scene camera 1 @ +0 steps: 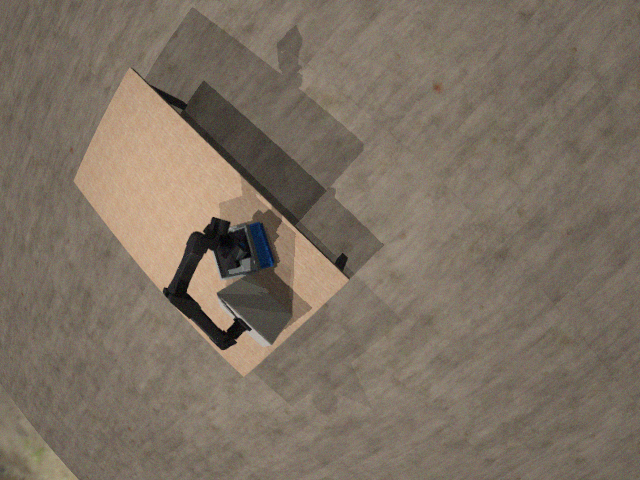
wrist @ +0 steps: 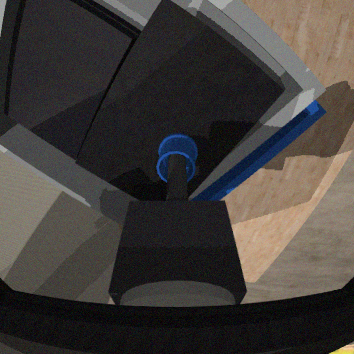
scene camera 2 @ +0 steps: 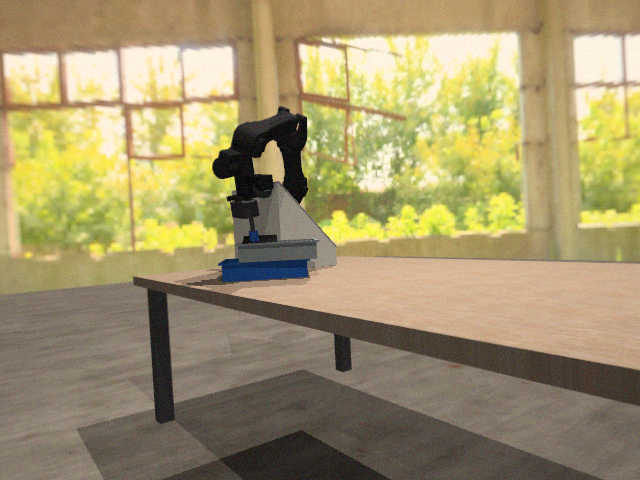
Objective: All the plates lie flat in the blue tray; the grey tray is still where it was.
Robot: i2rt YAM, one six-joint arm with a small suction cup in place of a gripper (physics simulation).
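Frame: origin at the arm's base, x back, y right, z up, level; metres.
Seen in the pictures: hand, tool point: [wrist: 176, 144]; arm's base, link origin: [scene camera 1: 242, 323] [wrist: 23, 289] [scene camera 2: 277, 212].
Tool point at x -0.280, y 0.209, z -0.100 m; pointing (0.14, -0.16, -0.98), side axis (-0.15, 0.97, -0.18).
Offsets run from my tool point to a thing's middle.
My suction gripper [scene camera 2: 253, 236] [wrist: 177, 147] has its blue cup against the upper face of a black plate @[dx -0.016, dy -0.009, dz +0.002 m] [scene camera 2: 267, 238] [wrist: 215, 75]. The plate is held near the top of the grey tray @[dx -0.013, dy -0.069, dz -0.022 m] [scene camera 1: 252, 255] [scene camera 2: 279, 252] [wrist: 55, 155], with part of it showing above the rim in scene camera 2. Another black plate @[dx -0.030, dy -0.119, dz -0.017 m] [wrist: 65, 65] lies inside the grey tray, left of the held one in the wrist view. The blue tray @[dx +0.010, dy -0.032, dz -0.072 m] [scene camera 1: 262, 245] [scene camera 2: 263, 272] [wrist: 265, 151] shows lower, along one side of the grey tray. Its inside is hidden. Whether the grey tray rests on it is unclear.
A large grey wedge-shaped block [scene camera 1: 258, 310] [scene camera 2: 299, 227] [wrist: 25, 200] stands close beside the trays. The arm reaches around it. The table's edge [scene camera 2: 361, 325] runs near the blue tray's outer side.
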